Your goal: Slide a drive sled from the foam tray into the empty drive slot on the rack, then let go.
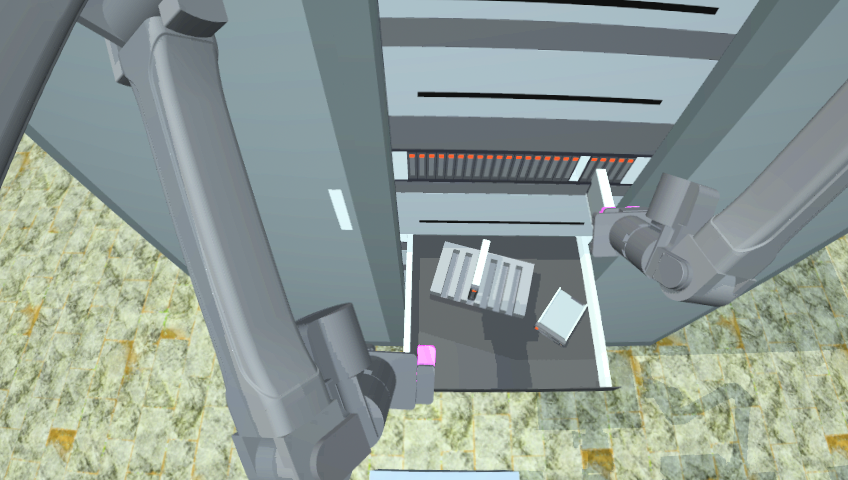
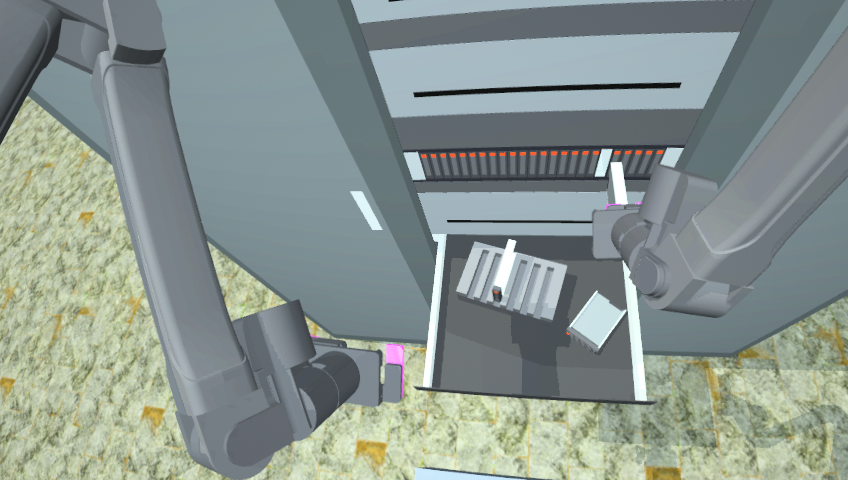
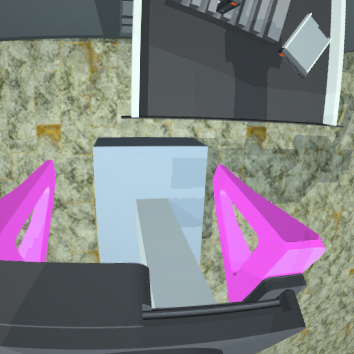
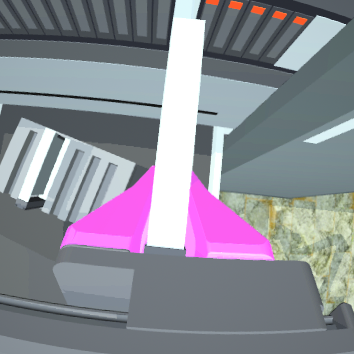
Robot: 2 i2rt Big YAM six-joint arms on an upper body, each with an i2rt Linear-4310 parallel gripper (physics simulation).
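Frame: origin at the left arm's base, x left, y ahead, z down, level; centimetres.
Seen in the pictures: left gripper, fingertip midpoint: [image 1: 382,352] [image 2: 368,350] [image 3: 136,169]; right gripper, fingertip midpoint: [image 1: 602,216] [image 2: 617,214] [image 4: 170,175].
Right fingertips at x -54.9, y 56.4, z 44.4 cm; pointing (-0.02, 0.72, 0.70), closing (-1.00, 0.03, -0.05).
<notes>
Pixels of each thing's top centre, then the offset from my right fingertips to it. "spot": a spot on its surface instead.
- white-edged drive sled, middle of its top: [image 4: 185,134] [image 2: 623,194] [image 1: 610,198] dx -0.2, dy +1.4, dz -3.6 cm
- rack's drive row, surface spot: [image 4: 100,22] spot: dx +7.2, dy +13.7, dz +6.6 cm
- grey foam tray, surface spot: [image 4: 122,175] spot: dx +5.8, dy +2.9, dz +30.2 cm
- small silvery box, middle of its top: [image 2: 596,320] [image 3: 308,44] [image 1: 561,315] dx -2.2, dy -5.9, dz +34.0 cm
My right gripper [image 1: 620,208] [image 2: 626,205] [image 4: 170,175] is shut on a white-edged drive sled [image 1: 605,190] [image 2: 618,181] [image 4: 177,125], held upright in front of the rack's drive row [image 1: 493,167] [image 2: 511,165] [image 4: 100,22], near its right-hand divider. The sled hides part of the row; the empty slot cannot be made out. The grey foam tray [image 1: 523,291] [image 2: 556,291] [image 3: 272,25] [image 4: 122,175] holds another drive sled [image 1: 480,267] [image 2: 505,264] [image 3: 230,5] [image 4: 38,165]. My left gripper [image 1: 397,350] [image 2: 360,347] [image 3: 136,169] is open, near the drawer's front left corner.
The foam tray lies in a pulled-out drawer [image 1: 595,321] [image 2: 636,356] [image 3: 136,65], beside a small silvery box [image 1: 561,315] [image 2: 596,321] [image 3: 307,45]. A light blue block [image 3: 120,175] stands below the left gripper. The rack's side panel is close to the right gripper.
</notes>
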